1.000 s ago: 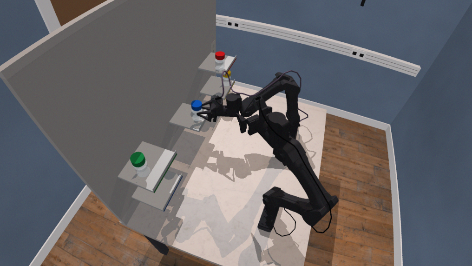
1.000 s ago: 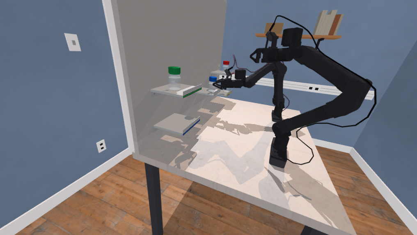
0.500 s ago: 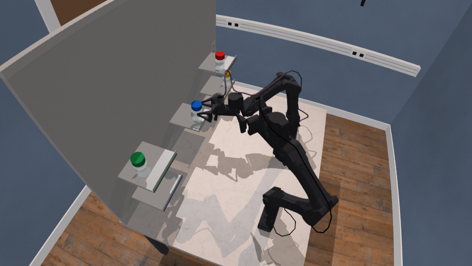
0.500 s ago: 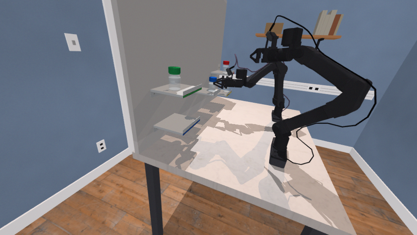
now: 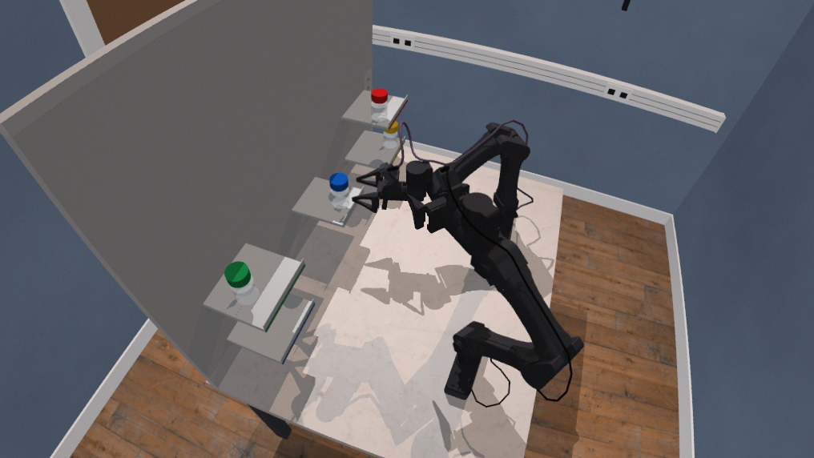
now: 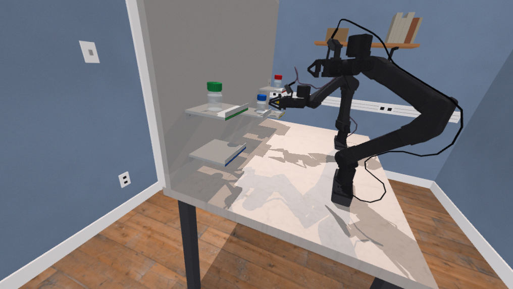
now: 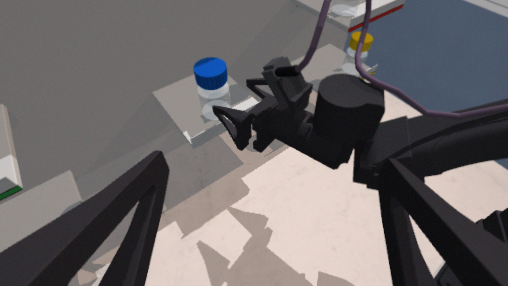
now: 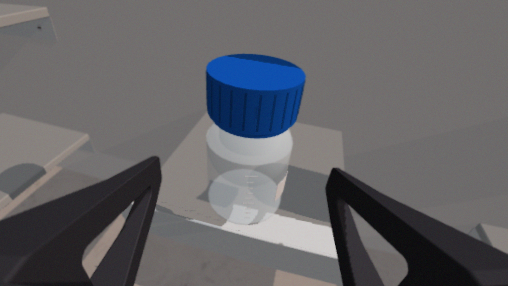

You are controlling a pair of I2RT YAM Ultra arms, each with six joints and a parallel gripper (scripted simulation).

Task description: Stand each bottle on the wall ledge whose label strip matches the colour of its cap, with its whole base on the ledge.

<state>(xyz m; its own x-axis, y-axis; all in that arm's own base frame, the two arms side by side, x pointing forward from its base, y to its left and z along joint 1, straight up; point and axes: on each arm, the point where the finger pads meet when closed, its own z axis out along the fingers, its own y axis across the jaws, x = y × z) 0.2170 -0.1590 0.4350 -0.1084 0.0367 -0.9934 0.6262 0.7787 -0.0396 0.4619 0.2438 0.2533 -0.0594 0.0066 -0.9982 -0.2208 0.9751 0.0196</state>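
The blue-capped bottle is 5 cm ahead of my right hand, 2 cm below it and 1 cm to the left of it. Also, from my right hand: grey wall panel: 20 cm ahead, 17 cm above, 2 cm to the left; then yellow-capped bottle: 43 cm to the right, 12 cm below, 5 cm ahead; then red-capped bottle: 33 cm to the right, 7 cm above, 6 cm ahead.
Now: left hand 29 cm short of the blue-capped bottle, 22 cm above it and 12 cm to the left of it. Also, from my left hand: green-capped bottle: 33 cm ahead, 31 cm to the left, 13 cm below; then grey wall panel: 44 cm ahead, 11 cm to the right, 3 cm below; then red-capped bottle: 46 cm to the right, 30 cm ahead, 13 cm below.
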